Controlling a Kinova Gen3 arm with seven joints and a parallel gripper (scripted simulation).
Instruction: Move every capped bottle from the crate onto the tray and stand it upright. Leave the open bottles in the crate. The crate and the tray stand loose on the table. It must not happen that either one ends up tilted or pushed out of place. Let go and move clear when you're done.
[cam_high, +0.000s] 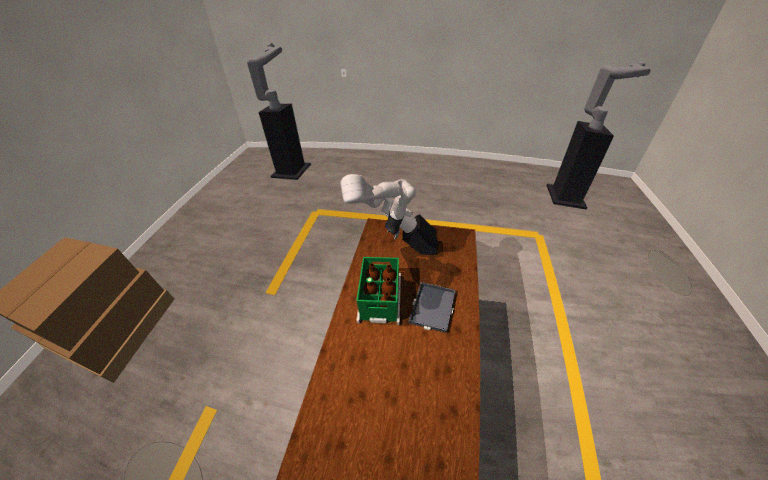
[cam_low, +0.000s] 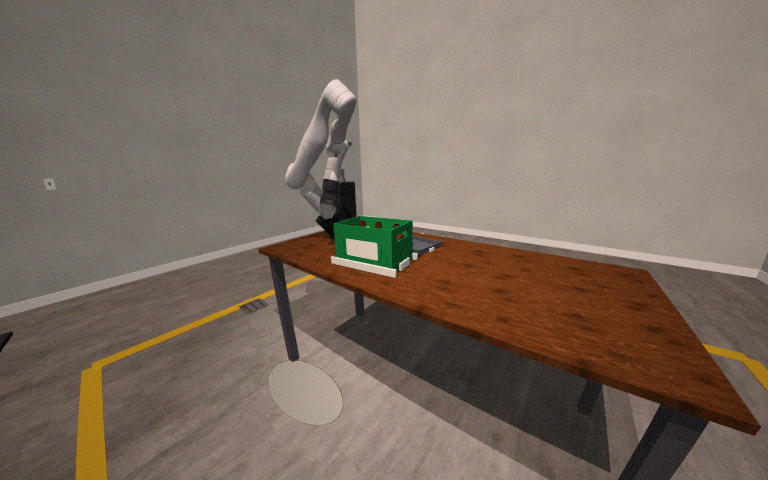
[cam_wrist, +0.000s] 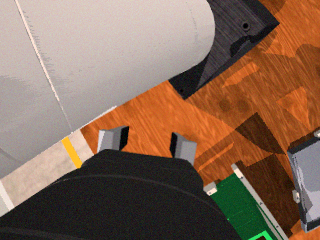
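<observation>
Now: the capped bottle 33 cm ahead of my hand, 4 cm to the right of it and 9 cm below it. The rest, counted from my hand: green crate (32 cm ahead, 10 cm below); then grey tray (32 cm ahead, 28 cm to the left, 17 cm below).
</observation>
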